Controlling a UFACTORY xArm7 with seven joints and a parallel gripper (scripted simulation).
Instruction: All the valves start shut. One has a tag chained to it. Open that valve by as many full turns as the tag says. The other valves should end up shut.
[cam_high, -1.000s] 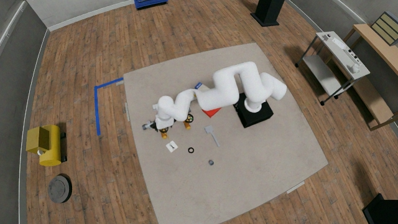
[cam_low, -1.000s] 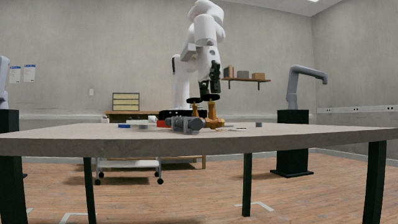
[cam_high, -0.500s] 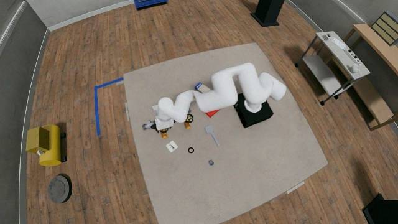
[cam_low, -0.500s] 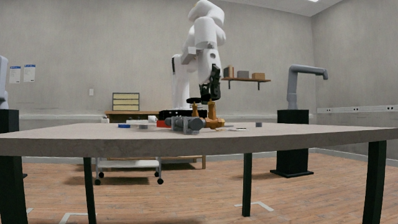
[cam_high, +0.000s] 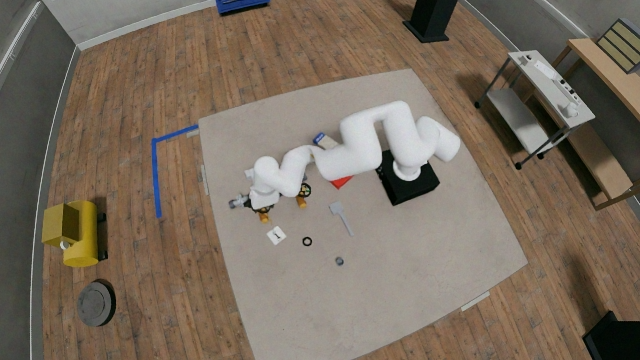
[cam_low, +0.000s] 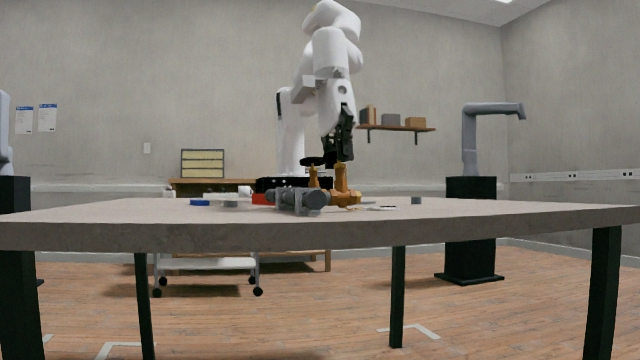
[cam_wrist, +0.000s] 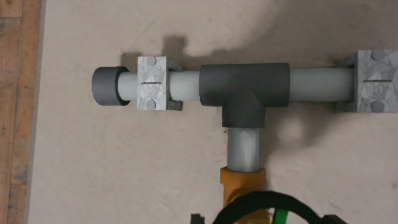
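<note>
Now: the white tag 10 cm below my hand, 9 cm to the left of it and 1 cm behind it. The rest, counted from my hand: small grey cylinder 29 cm to the left, 21 cm behind, 10 cm below; grey scraper 29 cm behind, 11 cm to the left, 10 cm below; red block 36 cm behind, 9 cm below, 6 cm to the right.
</note>
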